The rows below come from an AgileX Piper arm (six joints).
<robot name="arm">
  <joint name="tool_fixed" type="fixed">
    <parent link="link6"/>
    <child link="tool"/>
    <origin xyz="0 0 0" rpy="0 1.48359 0"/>
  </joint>
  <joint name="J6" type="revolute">
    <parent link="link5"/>
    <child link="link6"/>
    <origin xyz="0.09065 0 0.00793"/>
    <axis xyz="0.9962 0 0.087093"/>
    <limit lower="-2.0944" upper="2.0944"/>
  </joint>
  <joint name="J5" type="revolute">
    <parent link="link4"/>
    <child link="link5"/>
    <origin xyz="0 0 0"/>
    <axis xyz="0 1 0"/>
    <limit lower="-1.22" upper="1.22"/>
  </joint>
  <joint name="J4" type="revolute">
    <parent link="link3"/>
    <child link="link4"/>
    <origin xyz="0.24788 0 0.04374"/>
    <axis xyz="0.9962 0 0.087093"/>
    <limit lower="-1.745" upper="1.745"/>
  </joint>
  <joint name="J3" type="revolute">
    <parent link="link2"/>
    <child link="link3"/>
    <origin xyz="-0.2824 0 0.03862"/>
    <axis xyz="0 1 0"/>
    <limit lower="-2.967" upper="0"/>
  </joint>
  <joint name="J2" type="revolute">
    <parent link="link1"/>
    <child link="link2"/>
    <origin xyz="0 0 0"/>
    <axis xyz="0 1 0"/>
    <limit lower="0" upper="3.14"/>
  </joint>
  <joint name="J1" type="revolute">
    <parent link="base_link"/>
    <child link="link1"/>
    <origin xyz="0 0 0.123"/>
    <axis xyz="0 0 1"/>
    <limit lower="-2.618" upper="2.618"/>
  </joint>
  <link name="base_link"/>
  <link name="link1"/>
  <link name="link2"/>
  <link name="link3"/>
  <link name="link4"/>
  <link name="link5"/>
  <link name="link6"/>
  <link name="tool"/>
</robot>
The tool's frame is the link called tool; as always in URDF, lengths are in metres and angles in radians.
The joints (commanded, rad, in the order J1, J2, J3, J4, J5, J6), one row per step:
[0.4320 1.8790 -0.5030 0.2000 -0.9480 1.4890]
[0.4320 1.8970 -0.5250 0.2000 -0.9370 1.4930]
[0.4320 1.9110 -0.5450 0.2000 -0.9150 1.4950]
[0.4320 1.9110 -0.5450 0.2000 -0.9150 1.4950]
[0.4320 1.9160 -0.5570 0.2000 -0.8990 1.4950]
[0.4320 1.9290 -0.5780 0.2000 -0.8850 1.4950]
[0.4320 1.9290 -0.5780 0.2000 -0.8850 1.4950]
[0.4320 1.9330 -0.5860 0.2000 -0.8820 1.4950]
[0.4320 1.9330 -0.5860 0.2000 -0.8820 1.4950]
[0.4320 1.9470 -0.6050 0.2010 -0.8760 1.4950]
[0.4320 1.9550 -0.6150 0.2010 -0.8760 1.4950]
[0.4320 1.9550 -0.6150 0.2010 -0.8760 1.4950]
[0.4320 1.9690 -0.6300 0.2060 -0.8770 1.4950]
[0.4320 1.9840 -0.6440 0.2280 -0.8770 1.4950]
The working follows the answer.
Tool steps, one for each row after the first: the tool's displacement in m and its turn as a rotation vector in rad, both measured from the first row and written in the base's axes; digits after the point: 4 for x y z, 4 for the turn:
[0.0048 0.0023 -0.0025 0.0027 0.0080 -0.0008]
[0.0088 0.0044 -0.0051 0.0018 0.0244 -0.0002]
[0.0088 0.0044 -0.0051 0.0018 0.0244 -0.0002]
[0.0111 0.0057 -0.0059 0.0009 0.0335 0.0007]
[0.0155 0.0079 -0.0073 0.0009 0.0398 0.0015]
[0.0155 0.0079 -0.0073 0.0009 0.0398 0.0015]
[0.0173 0.0088 -0.0074 0.0019 0.0391 0.0017]
[0.0173 0.0088 -0.0074 0.0019 0.0391 0.0017]
[0.0215 0.0107 -0.0090 0.0028 0.0405 0.0011]
[0.0238 0.0118 -0.0097 0.0037 0.0387 0.0011]
[0.0238 0.0118 -0.0097 0.0037 0.0387 0.0011]
[0.0273 0.0130 -0.0115 0.0058 0.0375 -0.0036]
[0.0307 0.0129 -0.0140 0.0120 0.0412 -0.0244]

Tool pose at each row, in the base's axes (x y z in m, rotation vector in rad; rounded; the steps above come from the unrounded poses):
[0.2765 0.1113 0.1148 1.2690 1.6900 1.1669]
[0.2813 0.1137 0.1124 1.2775 1.6941 1.1655]
[0.2853 0.1158 0.1097 1.2894 1.7067 1.1574]
[0.2853 0.1158 0.1097 1.2894 1.7067 1.1574]
[0.2876 0.1170 0.1090 1.2953 1.7144 1.1528]
[0.2920 0.1192 0.1075 1.2997 1.7196 1.1504]
[0.2920 0.1192 0.1075 1.2997 1.7196 1.1504]
[0.2938 0.1201 0.1074 1.2996 1.7189 1.1518]
[0.2938 0.1201 0.1074 1.2996 1.7189 1.1518]
[0.2980 0.1220 0.1059 1.3016 1.7191 1.1517]
[0.3003 0.1231 0.1051 1.3007 1.7175 1.1534]
[0.3003 0.1231 0.1051 1.3007 1.7175 1.1534]
[0.3038 0.1243 0.1034 1.3045 1.7118 1.1533]
[0.3072 0.1242 0.1009 1.3258 1.6949 1.1454]

